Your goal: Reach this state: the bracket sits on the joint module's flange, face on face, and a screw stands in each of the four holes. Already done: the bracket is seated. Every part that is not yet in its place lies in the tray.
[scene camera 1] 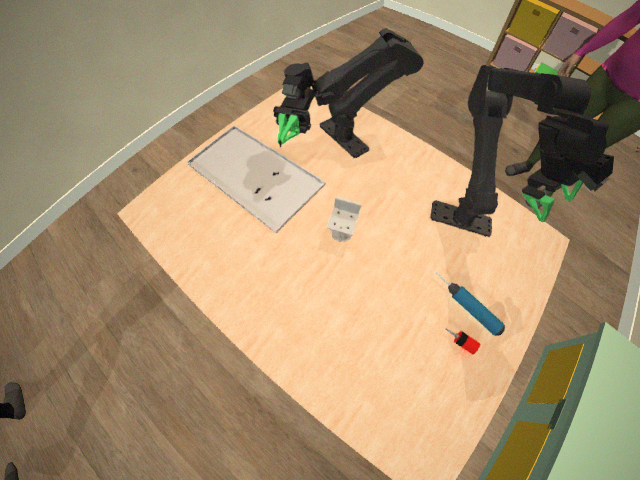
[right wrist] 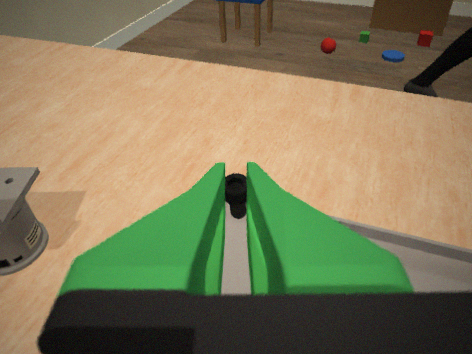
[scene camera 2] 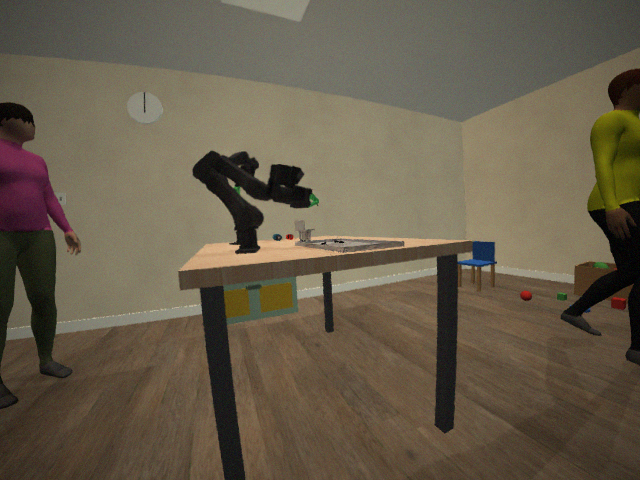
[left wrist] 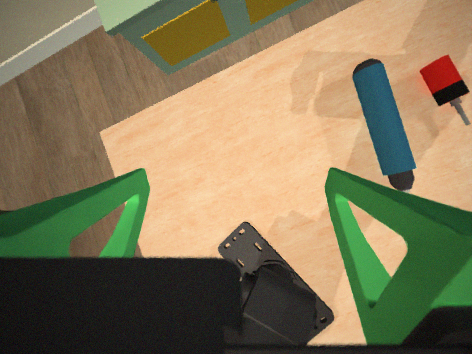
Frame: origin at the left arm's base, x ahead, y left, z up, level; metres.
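Seen in the pictures: left gripper, between the fingertips: (scene camera 1: 555, 210) (scene camera 2: 247, 197) (left wrist: 237, 178); right gripper, between the fingertips: (scene camera 1: 279, 142) (right wrist: 235, 177) (scene camera 2: 317, 201); left arm's base, origin of its link: (scene camera 1: 461, 219) (left wrist: 273, 279); right arm's base, origin of its link: (scene camera 1: 343, 137) (scene camera 2: 249, 250).
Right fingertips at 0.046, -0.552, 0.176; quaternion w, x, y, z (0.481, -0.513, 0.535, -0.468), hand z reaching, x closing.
Pixels of each thing's top centre, then the offset from my right fingertips to it, as dx, dy, dz. "spot": a spot on its surface instead.
- joint module, centre of its top: (scene camera 1: 343, 220) (scene camera 2: 304, 229) +0.112, +0.210, -0.112
- grey tray, centre of its top: (scene camera 1: 251, 170) (scene camera 2: 340, 241) -0.007, -0.115, -0.160
- black screw, centre of its top: (right wrist: 236, 179) -0.003, +0.000, +0.002
- blue screwdriver, a spot on its surface: (left wrist: 384, 120) (scene camera 1: 481, 306) spot: +0.229, +0.619, -0.136
- short red screwdriver, centre of its top: (left wrist: 459, 89) (scene camera 1: 463, 337) +0.320, +0.582, -0.141
The pale grey bracket (scene camera 1: 345, 219) (scene camera 2: 299, 225) (right wrist: 15, 191) sits on the joint module (scene camera 1: 340, 237) (right wrist: 20, 234), its upright plate toward the arms. Its holes show as small dark dots. The grey tray (scene camera 1: 217, 160) (right wrist: 400, 237) holds three dark screws (scene camera 1: 275, 173) (scene camera 1: 257, 190) (scene camera 1: 267, 198). My right gripper (scene camera 1: 280, 141) (scene camera 2: 315, 201) (right wrist: 235, 177) is shut on a black screw (right wrist: 236, 190), held between its fingertips above the table; in the right wrist view the bracket is to its left. My left gripper (scene camera 1: 555, 207) (left wrist: 237, 178) is open and empty, high beyond the table's right edge in scene camera 1.
A blue screwdriver (scene camera 1: 475, 310) (left wrist: 384, 120) and a short red screwdriver (scene camera 1: 467, 342) (left wrist: 442, 80) lie at the lower right of the table in scene camera 1. A green cabinet (scene camera 1: 599, 413) stands beyond that edge. A person in pink (scene camera 1: 622, 67) (scene camera 2: 25, 191) stands behind my left arm.
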